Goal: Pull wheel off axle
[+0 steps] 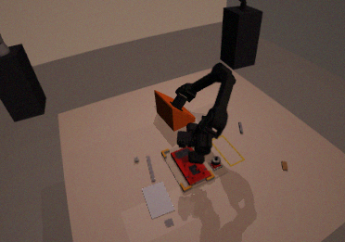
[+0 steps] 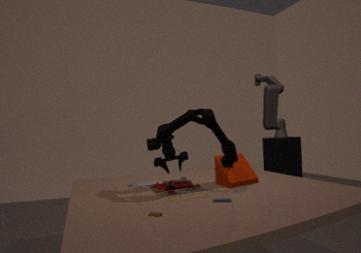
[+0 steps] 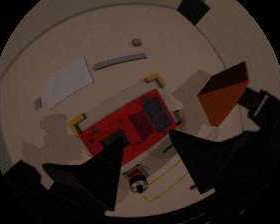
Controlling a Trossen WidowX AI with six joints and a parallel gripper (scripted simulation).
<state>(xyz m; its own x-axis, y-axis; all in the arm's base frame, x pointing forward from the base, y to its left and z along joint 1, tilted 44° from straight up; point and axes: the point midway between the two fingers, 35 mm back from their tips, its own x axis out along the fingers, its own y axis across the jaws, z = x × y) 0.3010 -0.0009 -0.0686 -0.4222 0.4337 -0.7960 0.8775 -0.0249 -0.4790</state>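
My gripper tip is 11 cm to the right of the wheel, 6 cm short of it and 5 cm above it. The rest, counted from my gripper tip: sheet (20 cm to the right, 12 cm ahead, 9 cm below); block (41 cm to the left, 20 cm ahead, 9 cm below).
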